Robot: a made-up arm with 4 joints.
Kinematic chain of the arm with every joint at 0, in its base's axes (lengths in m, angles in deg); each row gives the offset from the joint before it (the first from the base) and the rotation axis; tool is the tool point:
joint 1: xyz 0 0 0.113 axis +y
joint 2: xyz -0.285 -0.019 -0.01 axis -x
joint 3: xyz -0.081 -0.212 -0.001 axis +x
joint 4: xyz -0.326 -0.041 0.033 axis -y
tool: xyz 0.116 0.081 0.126
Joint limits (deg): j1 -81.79..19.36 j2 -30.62..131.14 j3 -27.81..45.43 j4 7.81..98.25
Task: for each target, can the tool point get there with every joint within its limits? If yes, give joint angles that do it. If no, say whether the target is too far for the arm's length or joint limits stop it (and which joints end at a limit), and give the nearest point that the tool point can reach.
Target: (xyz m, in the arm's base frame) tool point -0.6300 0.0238 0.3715
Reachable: yes | joints -2.73 59.36 18.90 16.64
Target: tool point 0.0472 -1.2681 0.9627
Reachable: no: too far | nearest point -0.5346 -0.3201 0.5016 | short by 1.204 m
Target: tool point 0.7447 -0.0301 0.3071
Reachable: no: joint limits stop it (at a limit: joint 1, joint 2, joint 3, joint 4) | nearest point -0.0591 0.1447 -0.4788 | short by 1.138 m
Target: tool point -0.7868 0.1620 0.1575
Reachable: yes | joints -1.17 106.33 -18.31 75.82
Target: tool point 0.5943 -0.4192 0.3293
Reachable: no: joint limits stop it (at a limit: joint 1, joint 2, joint 3, joint 4) | nearest point -0.0471 -0.3598 -0.4806 | short by 1.035 m
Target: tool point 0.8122 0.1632 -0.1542
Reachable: no: joint limits stop it (at a limit: joint 1, joint 2, joint 3) | nearest point -0.0546 0.1470 -0.4895 | short by 0.929 m
